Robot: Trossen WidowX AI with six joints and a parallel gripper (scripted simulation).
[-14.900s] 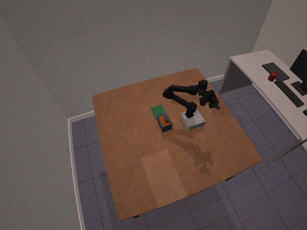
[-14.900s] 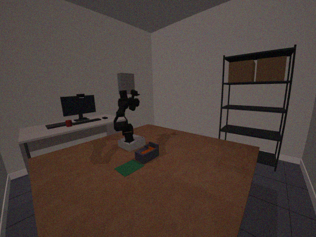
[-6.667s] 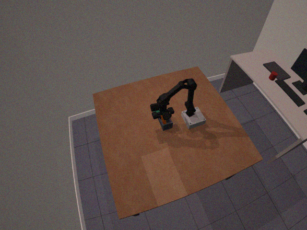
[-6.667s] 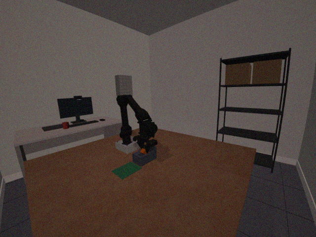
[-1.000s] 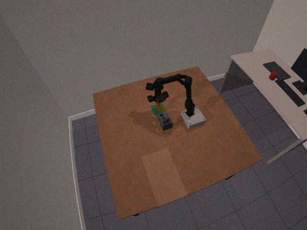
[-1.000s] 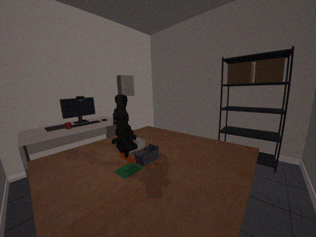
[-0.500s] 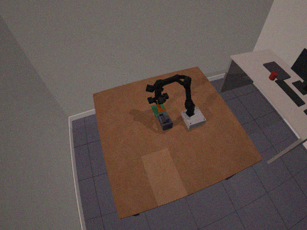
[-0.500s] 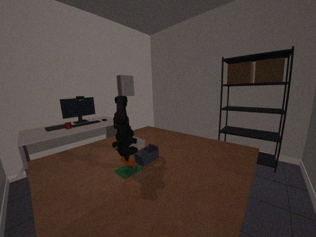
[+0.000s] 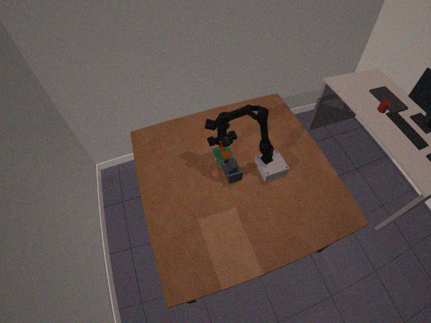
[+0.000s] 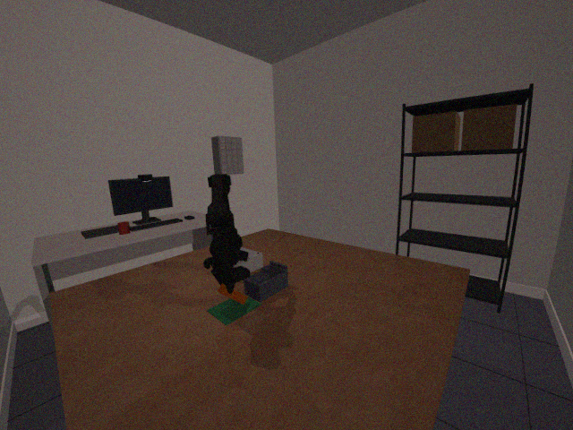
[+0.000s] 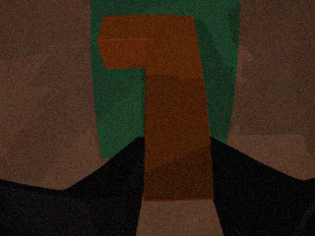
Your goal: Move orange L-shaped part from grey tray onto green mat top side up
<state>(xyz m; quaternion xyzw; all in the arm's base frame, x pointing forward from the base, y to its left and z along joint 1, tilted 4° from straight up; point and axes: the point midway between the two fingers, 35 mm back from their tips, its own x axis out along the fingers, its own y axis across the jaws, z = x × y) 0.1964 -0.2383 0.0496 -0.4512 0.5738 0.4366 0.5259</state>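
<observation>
My gripper tip is 1 cm past the orange L-shaped part, 3 cm to the right of it and 3 cm above it. From my gripper tip the other things lie so: green mat 2 cm to the left, 9 cm below.
</observation>
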